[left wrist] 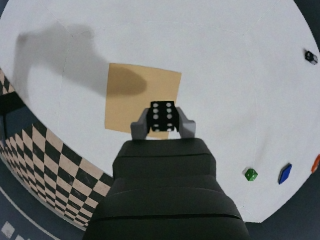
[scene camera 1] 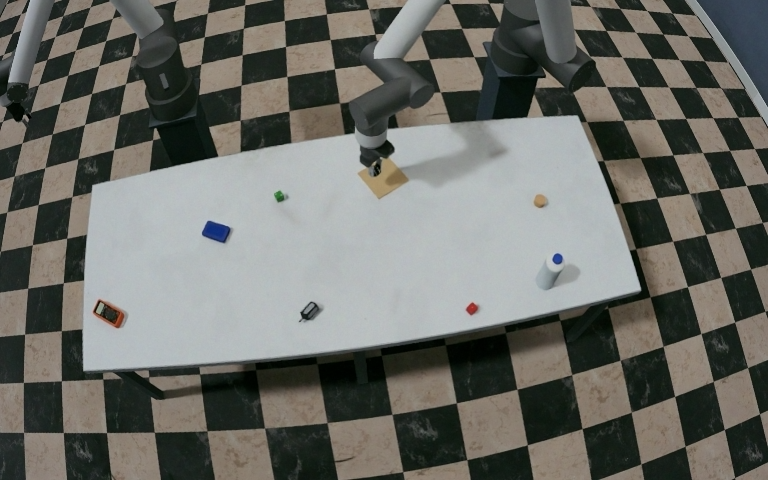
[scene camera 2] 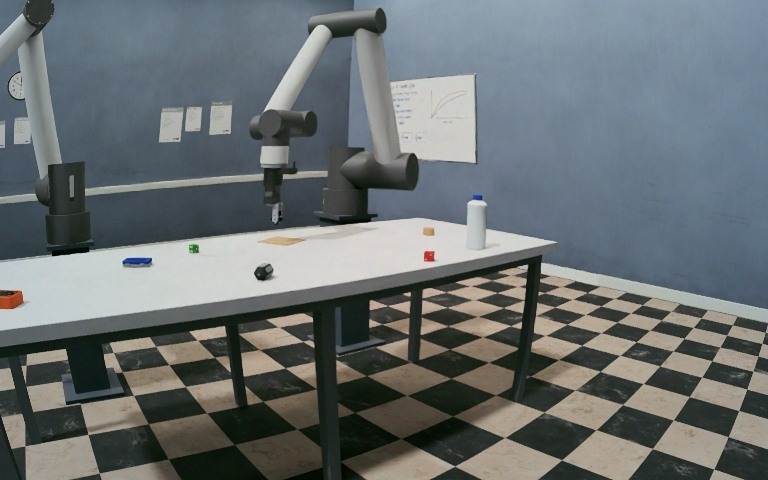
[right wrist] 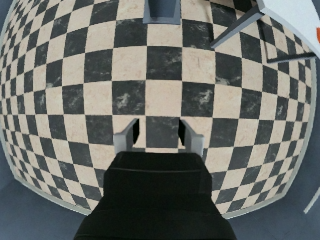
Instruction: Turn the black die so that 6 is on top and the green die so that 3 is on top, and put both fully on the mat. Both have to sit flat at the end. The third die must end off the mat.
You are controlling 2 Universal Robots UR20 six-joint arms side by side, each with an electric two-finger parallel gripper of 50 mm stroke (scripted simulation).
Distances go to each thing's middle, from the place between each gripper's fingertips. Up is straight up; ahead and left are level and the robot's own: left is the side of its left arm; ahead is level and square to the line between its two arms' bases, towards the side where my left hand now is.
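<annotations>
Black die [left wrist: 162, 113]: 1 cm below my left hand, and going by their middles the nearest to that hand of the things named here. Counted from my left hand, the tan mat [scene camera 1: 391, 177] is 3 cm to the left, 3 cm behind and 10 cm below; the white bottle [scene camera 2: 477, 210] is 49 cm ahead, 54 cm to the left and 1 cm below. Going by their middles, the bottle is the farthest from my left hand of the things named here.
</annotations>
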